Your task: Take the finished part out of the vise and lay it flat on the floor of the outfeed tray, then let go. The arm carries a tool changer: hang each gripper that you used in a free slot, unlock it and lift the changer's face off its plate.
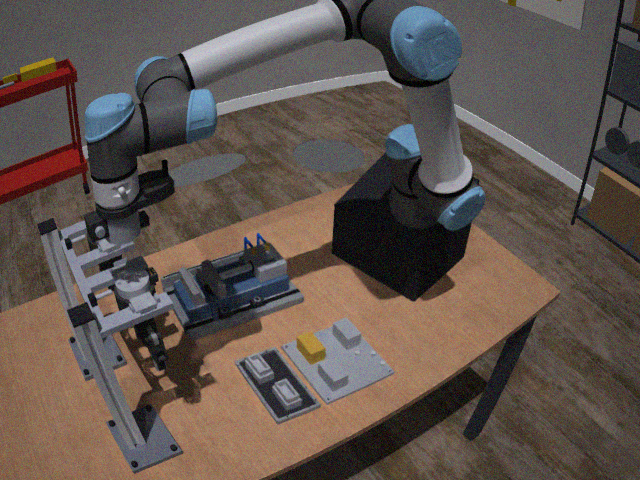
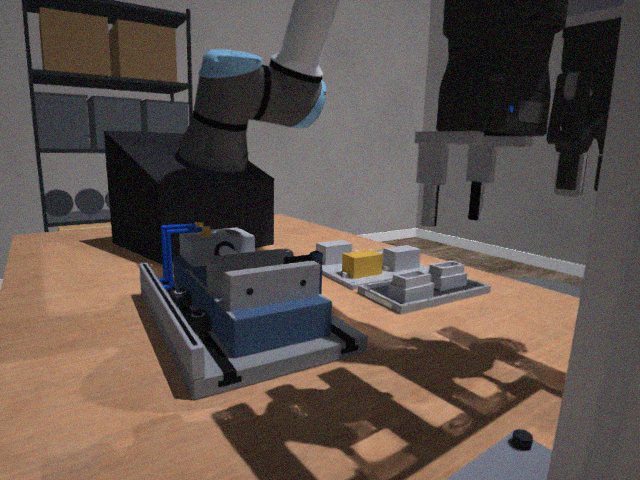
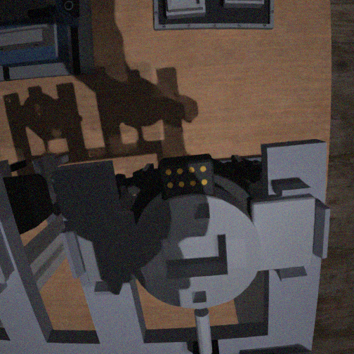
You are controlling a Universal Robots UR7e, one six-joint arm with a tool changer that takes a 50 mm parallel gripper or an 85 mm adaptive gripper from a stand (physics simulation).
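Frame: origin at the arm's base, x ahead, y left, z up, level; millimetres.
Seen in the pictures: arm's base, origin of the base link: [image 1: 420, 203] [image 2: 213, 158].
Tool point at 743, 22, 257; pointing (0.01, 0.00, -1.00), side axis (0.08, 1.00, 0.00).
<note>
Pixels of each thing's top centre, then the offset from my tool point to it, as dx, dy, dz.
- vise, middle of its top: [image 2: 235, 245] [image 1: 227, 265] -312, -210, -351
- grey plate, middle of its top: [image 2: 367, 264] [image 1: 337, 359] -375, +102, -442
- yellow block, middle of its top: [image 2: 362, 253] [image 1: 311, 342] -343, +51, -406
The arm's changer face [image 1: 123, 237] carries no gripper and is a little above the plate [image 1: 132, 282] [image 3: 240, 225] of the adaptive gripper [image 1: 160, 359] [image 2: 585, 178], which hangs in the front slot of the stand [image 1: 108, 372]. Its fingers look apart and empty, partly hidden. The parallel gripper [image 2: 451, 214] hangs in another slot, fingers apart. The vise [image 1: 258, 289] [image 2: 281, 325] shows no part between its jaws, though the gap is partly hidden. Two light grey stepped parts lie flat and apart in the dark-floored tray [image 1: 299, 412] [image 2: 439, 301] [image 3: 215, 26]; which one is the finished part I cannot tell.
Beside the tray, a grey plate [image 1: 361, 379] bears a yellow block [image 1: 311, 347] [image 2: 361, 264] and two grey blocks. The black robot base [image 1: 400, 248] [image 2: 191, 201] stands behind the vise. Blue hoses [image 2: 166, 253] rise at the vise's side.
</note>
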